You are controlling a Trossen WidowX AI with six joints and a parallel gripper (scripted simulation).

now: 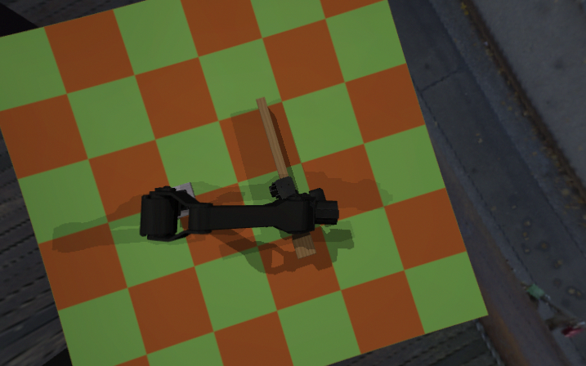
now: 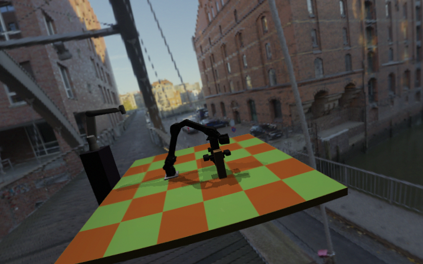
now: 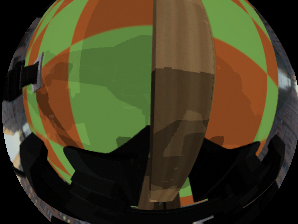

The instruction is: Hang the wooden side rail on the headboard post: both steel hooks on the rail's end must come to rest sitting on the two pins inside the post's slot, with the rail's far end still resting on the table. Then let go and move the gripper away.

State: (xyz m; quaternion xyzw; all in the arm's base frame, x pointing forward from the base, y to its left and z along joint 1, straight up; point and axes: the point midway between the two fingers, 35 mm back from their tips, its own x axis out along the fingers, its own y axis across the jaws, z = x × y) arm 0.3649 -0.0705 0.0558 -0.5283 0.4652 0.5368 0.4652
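Now: gripper tip 10 cm to the left of the headboard post, 5 cm below it and 1 cm short of it.
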